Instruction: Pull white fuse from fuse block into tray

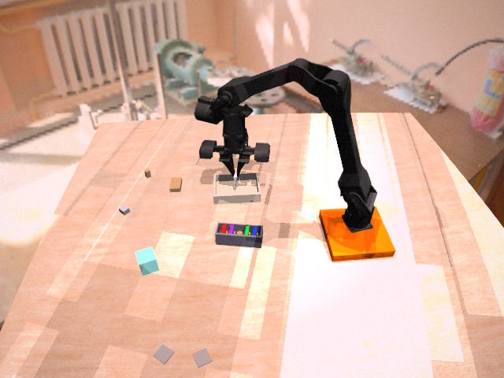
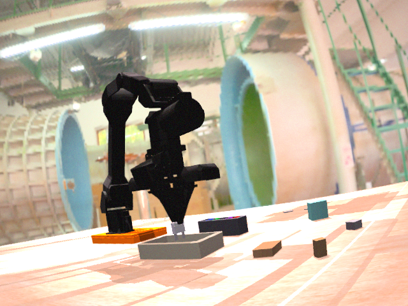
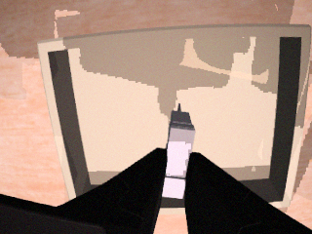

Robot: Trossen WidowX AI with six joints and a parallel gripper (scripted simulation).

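Right now my gripper tip is 10 mm above the white fuse. Round my gripper tip: tray: 60 mm below; then tan block: 170 mm ahead, 70 mm to the right, 50 mm below; then small brown cube: 250 mm ahead, 140 mm to the right, 50 mm below.
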